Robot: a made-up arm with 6 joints.
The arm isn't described. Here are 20 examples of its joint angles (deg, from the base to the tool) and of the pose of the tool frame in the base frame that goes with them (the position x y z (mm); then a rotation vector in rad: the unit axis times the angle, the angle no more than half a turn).
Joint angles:
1: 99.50 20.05 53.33 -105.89 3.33 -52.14
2: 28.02 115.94 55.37 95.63 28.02 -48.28
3: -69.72 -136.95 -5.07 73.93 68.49 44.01
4: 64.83 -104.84 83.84 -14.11 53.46 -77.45
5: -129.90 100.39 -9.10 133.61 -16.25 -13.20
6: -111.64 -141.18 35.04 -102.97 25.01 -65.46
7: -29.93 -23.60 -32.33 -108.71 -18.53 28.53
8: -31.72 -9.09 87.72 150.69 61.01 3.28
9: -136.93 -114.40 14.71 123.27 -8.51 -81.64
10: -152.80 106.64 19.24 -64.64 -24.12 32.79
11: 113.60 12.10 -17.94 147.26 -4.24 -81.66
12: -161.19 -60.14 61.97 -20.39 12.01 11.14
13: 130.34 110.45 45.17 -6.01 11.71 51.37
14: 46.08 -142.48 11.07 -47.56 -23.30 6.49
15: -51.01 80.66 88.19 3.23 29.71 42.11
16: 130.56 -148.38 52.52 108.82 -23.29 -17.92
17: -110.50 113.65 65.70 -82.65 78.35 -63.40
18: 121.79 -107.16 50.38 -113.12 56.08 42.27
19: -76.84 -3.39 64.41 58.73 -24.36 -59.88
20: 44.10 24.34 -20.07 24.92 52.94 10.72
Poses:
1: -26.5 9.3 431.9 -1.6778 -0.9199 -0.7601
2: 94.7 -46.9 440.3 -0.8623 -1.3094 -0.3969
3: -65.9 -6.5 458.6 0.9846 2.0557 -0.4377
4: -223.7 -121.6 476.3 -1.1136 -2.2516 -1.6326
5: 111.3 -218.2 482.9 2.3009 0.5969 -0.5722
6: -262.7 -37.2 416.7 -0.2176 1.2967 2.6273
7: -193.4 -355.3 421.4 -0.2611 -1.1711 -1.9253
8: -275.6 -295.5 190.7 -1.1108 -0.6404 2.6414
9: -250.8 95.7 375.0 -0.6134 -1.8700 0.7314
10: 47.6 -186.5 427.8 -0.3102 -0.5318 0.1694
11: -105.2 87.0 205.6 -1.1398 0.2968 0.6594
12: -220.1 -180.9 449.6 -1.6865 -0.8110 -1.6085
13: -16.0 -164.1 424.8 -1.3820 1.0191 1.5199
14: -143.9 -361.8 412.6 -1.5321 1.7071 -0.8132
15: -97.4 -229.1 301.9 1.0741 -0.8204 1.2947
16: -193.0 -323.9 262.0 -0.1495 -0.5399 -3.0442
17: -60.4 -101.8 287.4 -0.8572 0.7671 1.4529
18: -191.6 -164.7 235.7 0.4363 1.6691 -0.2795
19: -219.0 -401.4 261.8 -0.9864 1.6186 -0.3826
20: -131.4 -56.6 185.6 -0.0861 -0.2539 0.6549
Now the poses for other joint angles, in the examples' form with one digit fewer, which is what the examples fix.
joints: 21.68 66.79 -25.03 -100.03 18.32 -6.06
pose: 0 -289 223 1.847 -0.519 -1.163
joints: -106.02 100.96 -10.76 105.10 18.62 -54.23
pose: 159 -288 487 2.713 0.544 0.426
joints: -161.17 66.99 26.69 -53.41 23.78 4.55
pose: 23 -189 451 -1.458 -0.226 0.461
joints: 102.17 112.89 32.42 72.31 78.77 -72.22
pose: 165 -158 494 -0.201 -0.099 -0.887
